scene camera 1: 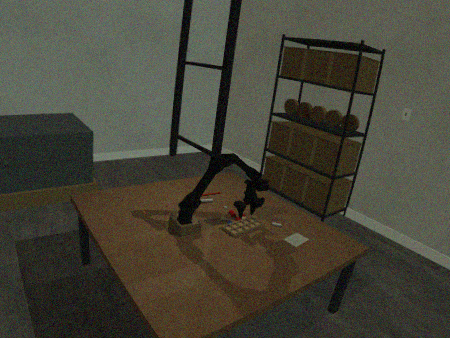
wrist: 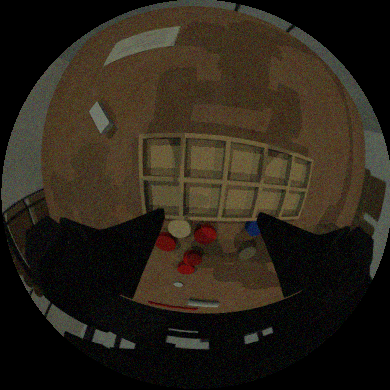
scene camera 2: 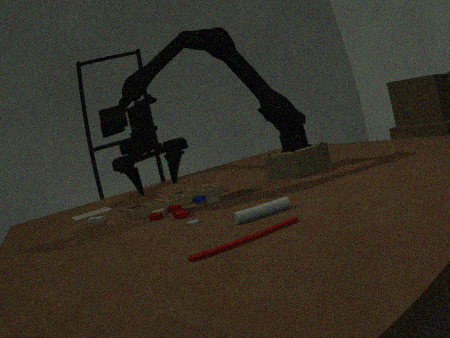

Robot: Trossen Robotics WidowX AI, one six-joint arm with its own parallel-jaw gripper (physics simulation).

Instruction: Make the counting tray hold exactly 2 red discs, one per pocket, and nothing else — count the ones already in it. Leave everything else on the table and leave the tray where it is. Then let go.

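The counting tray has two rows of square pockets; I see no disc in them in the wrist view. Several red discs lie outside its near long side: one red disc close to the rim, a red disc by the left finger, and a red disc touching or overlapping another red disc. A cream disc and a blue disc lie beside the rim, the blue one partly behind a finger. My gripper is open and empty above the tray's near side.
A pale disc and small white piece lie near the discs. Beyond are a grey cylinder and red rod. A white block and paper lie past the tray.
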